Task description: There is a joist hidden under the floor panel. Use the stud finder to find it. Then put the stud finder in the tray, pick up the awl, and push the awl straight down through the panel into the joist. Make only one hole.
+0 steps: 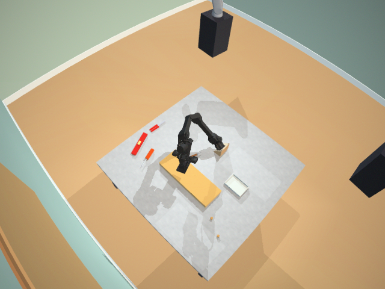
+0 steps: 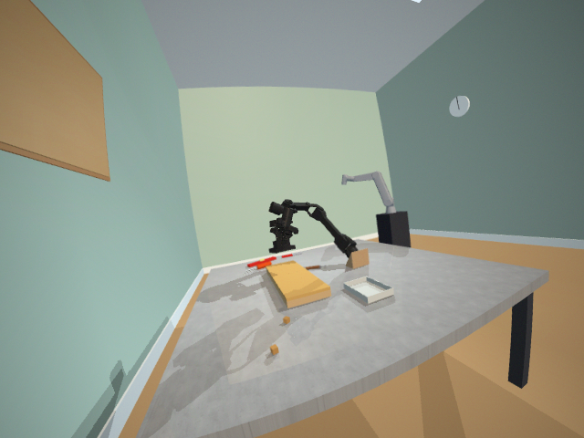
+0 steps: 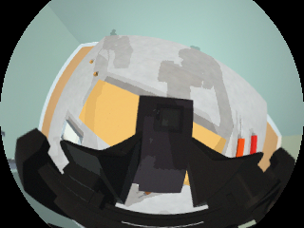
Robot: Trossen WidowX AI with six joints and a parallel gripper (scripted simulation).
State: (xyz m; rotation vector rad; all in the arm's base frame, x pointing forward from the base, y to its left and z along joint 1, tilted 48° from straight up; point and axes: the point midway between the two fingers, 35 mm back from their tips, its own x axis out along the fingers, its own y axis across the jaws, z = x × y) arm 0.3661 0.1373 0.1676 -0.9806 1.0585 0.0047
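Right now my gripper tip is 35 cm to the right of the white tray, 27 cm past it and 17 cm above it. Also, from my gripper tip: black stud finder (2 cm above); then brown-handled awl (21 cm behind, 17 cm below, 8 cm to the right); then orange-handled screwdriver (30 cm to the right, 17 cm below, 15 cm ahead).
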